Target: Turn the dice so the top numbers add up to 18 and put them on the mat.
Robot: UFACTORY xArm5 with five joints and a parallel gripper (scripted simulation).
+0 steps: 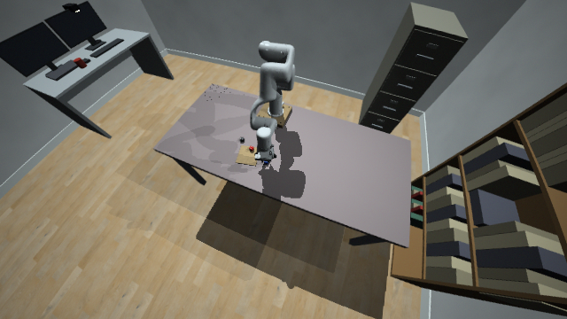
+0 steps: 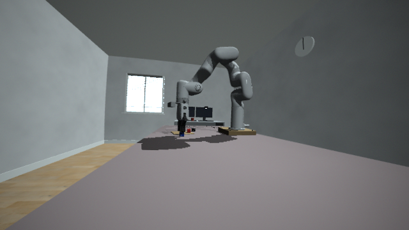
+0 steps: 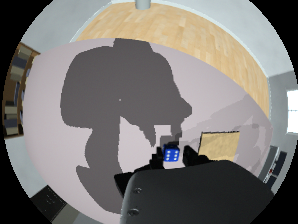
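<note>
My gripper is now 3 cm above the blue die. Also, from my hand: tan mat (1 cm ahead, 14 cm to the right, 5 cm below); then black die (6 cm behind, 25 cm to the right, 3 cm below); then red die (3 cm behind, 15 cm to the right, 3 cm below).
</note>
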